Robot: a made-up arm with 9 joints.
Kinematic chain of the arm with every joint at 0, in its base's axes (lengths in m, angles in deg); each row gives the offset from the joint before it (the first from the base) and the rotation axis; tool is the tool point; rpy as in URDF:
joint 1: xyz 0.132 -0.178 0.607 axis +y
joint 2: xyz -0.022 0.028 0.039 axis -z
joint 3: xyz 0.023 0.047 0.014 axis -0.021 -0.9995 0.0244
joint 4: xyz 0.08 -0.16 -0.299 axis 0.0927 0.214 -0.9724
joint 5: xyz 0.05 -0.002 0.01 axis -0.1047 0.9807 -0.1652
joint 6: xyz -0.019 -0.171 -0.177 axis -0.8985 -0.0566 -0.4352
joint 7: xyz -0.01 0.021 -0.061 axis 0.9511 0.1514 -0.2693
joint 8: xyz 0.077 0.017 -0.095 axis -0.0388 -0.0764 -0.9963
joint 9: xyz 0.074 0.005 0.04 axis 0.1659 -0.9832 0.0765
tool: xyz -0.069 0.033 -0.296 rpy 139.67 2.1 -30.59
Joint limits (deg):
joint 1: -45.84..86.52
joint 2: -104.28..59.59
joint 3: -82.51..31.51
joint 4: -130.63..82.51
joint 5: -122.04..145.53
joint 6: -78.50..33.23
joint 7: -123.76..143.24
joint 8: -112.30..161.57
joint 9: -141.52..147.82
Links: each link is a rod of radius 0.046 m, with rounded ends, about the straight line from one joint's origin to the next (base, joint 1, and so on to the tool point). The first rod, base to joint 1, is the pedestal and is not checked.
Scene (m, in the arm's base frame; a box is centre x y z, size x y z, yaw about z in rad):
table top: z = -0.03
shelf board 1: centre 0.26 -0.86 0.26 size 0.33 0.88 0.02 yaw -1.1
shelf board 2: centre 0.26 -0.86 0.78 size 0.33 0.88 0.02 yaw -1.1
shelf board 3: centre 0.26 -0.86 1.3 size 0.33 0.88 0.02 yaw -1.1
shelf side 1: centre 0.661 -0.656 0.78 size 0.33 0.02 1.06 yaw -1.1
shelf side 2: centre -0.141 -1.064 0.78 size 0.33 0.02 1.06 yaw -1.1
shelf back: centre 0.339 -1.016 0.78 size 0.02 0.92 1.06 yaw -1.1
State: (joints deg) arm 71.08 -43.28 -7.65 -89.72 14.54 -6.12 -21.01 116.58 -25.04
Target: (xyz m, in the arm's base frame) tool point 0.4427 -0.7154 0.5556
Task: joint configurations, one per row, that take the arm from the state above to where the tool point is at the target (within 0.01 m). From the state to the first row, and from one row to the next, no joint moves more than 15 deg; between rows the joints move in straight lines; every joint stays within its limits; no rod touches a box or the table.
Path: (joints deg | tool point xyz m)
1: 67.66 -52.81 -18.07 -84.05 27.54 -12.45 -17.45 111.08 -29.58 | -0.5326 -0.2101 0.1866
2: 64.25 -62.33 -28.50 -78.38 40.53 -18.79 -13.89 105.59 -34.13 | -0.4201 -0.4516 0.2121
3: 60.83 -71.86 -38.92 -72.70 53.53 -25.12 -10.32 100.09 -38.67 | -0.2061 -0.6151 0.2530
4: 57.41 -81.39 -49.34 -67.03 66.53 -31.46 -6.76 94.59 -43.21 | 0.0406 -0.6607 0.3273
5: 53.99 -90.91 -59.76 -61.36 79.53 -37.79 -3.20 89.10 -47.76 | 0.2361 -0.5979 0.4366
6: 50.58 -100.44 -70.19 -55.69 92.52 -44.12 0.36 83.60 -52.30 | 0.3230 -0.4802 0.5556
7: 46.80 -91.12 -76.35 -55.05 86.90 -34.70 -5.16 90.20 -41.80 | 0.4046 -0.5945 0.5585
8: 43.02 -81.81 -82.51 -54.40 81.27 -25.28 -10.67 96.80 -31.29 | 0.4427 -0.7154 0.5556

